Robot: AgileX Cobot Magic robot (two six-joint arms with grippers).
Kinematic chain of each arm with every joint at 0, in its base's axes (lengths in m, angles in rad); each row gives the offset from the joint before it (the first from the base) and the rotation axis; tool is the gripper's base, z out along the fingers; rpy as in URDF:
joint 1: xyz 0 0 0.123 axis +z
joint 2: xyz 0 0 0 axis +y
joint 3: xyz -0.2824 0 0.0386 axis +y
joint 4: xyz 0.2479 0 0.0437 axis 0.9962 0 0.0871
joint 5: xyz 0 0 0 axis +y
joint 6: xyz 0.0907 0 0.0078 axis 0.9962 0 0.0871
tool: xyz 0 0 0 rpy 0 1.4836 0
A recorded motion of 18 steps. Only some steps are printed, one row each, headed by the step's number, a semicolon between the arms.
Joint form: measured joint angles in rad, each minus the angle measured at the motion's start. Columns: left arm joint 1, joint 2, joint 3, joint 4, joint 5, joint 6; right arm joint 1, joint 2, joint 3, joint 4, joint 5, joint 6.
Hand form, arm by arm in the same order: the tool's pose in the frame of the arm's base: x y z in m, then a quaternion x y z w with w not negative. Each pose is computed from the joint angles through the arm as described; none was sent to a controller.
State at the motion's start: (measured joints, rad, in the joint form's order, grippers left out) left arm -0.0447 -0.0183 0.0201 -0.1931 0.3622 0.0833; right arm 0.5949 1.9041 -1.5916 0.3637 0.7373 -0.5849
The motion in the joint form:
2: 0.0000 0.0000 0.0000 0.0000 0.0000 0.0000; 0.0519 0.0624 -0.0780 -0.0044 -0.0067 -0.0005
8: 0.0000 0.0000 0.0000 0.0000 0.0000 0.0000; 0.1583 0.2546 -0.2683 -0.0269 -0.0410 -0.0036
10: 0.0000 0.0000 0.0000 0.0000 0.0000 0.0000; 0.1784 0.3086 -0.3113 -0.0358 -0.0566 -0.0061
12: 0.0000 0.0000 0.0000 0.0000 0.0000 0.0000; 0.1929 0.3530 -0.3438 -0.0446 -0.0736 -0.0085
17: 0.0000 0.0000 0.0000 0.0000 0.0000 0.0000; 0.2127 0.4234 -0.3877 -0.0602 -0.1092 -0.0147
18: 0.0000 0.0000 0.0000 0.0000 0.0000 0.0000; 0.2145 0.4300 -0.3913 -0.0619 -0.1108 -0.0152
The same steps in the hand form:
2: 0.0521 -0.0085 0.1753 -0.00044 0.79584 -0.07000 0.60145; 0.3452 0.2875 0.2682 -0.46745 0.81518 0.16391 0.30017
8: 0.0521 -0.0085 0.1753 -0.00044 0.79584 -0.07000 0.60145; 0.3480 0.3528 0.2367 -0.51166 0.78402 0.16939 0.30792
10: 0.0521 -0.0085 0.1753 -0.00044 0.79584 -0.07000 0.60145; 0.3494 0.3669 0.2235 -0.52078 0.77790 0.16744 0.30924
12: 0.0521 -0.0085 0.1753 -0.00044 0.79584 -0.07000 0.60145; 0.3509 0.3775 0.2116 -0.52751 0.77312 0.16467 0.31129
17: 0.0521 -0.0085 0.1753 -0.00044 0.79584 -0.07000 0.60145; 0.3532 0.3925 0.1899 -0.53748 0.76576 0.15823 0.31572
18: 0.0521 -0.0085 0.1753 -0.00044 0.79584 -0.07000 0.60145; 0.3533 0.3937 0.1876 -0.53873 0.76529 0.15749 0.31511

